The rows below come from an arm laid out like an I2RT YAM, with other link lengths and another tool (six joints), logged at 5 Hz.
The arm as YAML. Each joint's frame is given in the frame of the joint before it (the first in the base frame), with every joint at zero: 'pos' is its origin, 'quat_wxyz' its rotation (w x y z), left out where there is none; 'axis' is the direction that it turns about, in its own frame. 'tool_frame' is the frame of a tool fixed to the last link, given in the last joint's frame.
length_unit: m
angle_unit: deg
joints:
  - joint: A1
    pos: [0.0, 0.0, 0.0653]
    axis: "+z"
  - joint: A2
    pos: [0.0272, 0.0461, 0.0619]
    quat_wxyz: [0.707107, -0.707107, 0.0, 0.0]
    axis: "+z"
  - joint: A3
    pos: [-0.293, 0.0, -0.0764]
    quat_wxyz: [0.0, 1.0, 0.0, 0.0]
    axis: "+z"
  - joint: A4
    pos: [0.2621, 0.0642, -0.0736]
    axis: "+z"
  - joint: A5
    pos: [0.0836, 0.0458, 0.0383]
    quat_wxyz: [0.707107, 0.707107, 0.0, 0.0]
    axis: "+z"
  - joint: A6
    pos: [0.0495, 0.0, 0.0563]
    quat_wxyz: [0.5, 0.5, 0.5, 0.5]
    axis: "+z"
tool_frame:
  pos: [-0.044, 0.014, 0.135]
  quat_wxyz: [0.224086, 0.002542, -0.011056, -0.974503]
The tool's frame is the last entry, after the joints.
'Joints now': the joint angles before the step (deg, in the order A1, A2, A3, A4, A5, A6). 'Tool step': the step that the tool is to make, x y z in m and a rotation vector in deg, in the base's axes. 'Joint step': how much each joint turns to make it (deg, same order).
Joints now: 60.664, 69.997, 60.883, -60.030, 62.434, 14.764
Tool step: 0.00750, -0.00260, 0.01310, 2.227, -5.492, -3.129
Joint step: 0.480, 0.000, -0.001, 0.286, 4.765, 4.785
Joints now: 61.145, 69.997, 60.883, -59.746, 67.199, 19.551
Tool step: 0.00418, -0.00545, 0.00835, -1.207, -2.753, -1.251
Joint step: -0.021, 0.000, 0.000, 0.106, 3.236, 0.178
